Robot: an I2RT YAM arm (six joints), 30 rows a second.
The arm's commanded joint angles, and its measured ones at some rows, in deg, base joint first. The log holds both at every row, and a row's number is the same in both.
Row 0, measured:
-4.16, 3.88, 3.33, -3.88, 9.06, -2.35
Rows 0 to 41, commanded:
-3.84, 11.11, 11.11, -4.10, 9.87, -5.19
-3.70, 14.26, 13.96, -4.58, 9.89, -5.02
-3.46, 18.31, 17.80, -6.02, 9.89, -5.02
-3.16, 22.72, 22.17, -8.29, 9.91, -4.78
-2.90, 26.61, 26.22, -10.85, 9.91, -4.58
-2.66, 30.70, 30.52, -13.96, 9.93, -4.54
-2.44, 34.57, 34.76, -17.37, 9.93, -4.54
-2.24, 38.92, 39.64, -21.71, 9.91, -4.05
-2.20, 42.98, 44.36, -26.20, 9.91, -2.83
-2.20, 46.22, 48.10, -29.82, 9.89, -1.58
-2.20, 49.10, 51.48, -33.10, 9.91, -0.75
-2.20, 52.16, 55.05, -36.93, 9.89, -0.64
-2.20, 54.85, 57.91, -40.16, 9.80, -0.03
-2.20, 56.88, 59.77, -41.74, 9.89, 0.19
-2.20, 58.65, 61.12, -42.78, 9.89, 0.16
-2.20, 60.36, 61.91, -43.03, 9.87, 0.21
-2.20, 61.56, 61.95, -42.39, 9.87, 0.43
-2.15, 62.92, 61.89, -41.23, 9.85, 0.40
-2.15, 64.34, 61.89, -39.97, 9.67, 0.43
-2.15, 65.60, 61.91, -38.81, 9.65, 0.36
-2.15, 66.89, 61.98, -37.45, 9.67, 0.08
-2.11, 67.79, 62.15, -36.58, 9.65, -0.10
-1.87, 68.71, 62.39, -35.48, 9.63, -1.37
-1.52, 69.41, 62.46, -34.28, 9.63, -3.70
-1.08, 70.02, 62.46, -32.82, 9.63, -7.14
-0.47, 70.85, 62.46, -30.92, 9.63, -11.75
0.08, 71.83, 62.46, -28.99, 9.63, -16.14
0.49, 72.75, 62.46, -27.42, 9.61, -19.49
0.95, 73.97, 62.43, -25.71, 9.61, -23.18
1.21, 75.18, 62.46, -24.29, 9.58, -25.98
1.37, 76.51, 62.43, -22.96, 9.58, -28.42
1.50, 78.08, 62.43, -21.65, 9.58, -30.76
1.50, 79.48, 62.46, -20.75, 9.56, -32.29
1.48, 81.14, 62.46, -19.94, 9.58, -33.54
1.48, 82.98, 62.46, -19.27, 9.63, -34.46
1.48, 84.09, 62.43, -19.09, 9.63, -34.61
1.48, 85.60, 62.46, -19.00, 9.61, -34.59
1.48, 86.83, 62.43, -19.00, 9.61, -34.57
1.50, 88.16, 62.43, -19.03, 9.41, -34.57
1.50, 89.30, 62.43, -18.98, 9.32, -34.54
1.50, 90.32, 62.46, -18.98, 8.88, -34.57
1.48, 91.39, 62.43, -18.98, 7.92, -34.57
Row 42, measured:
1.30, 89.32, 61.56, -19.07, 9.19, -32.34
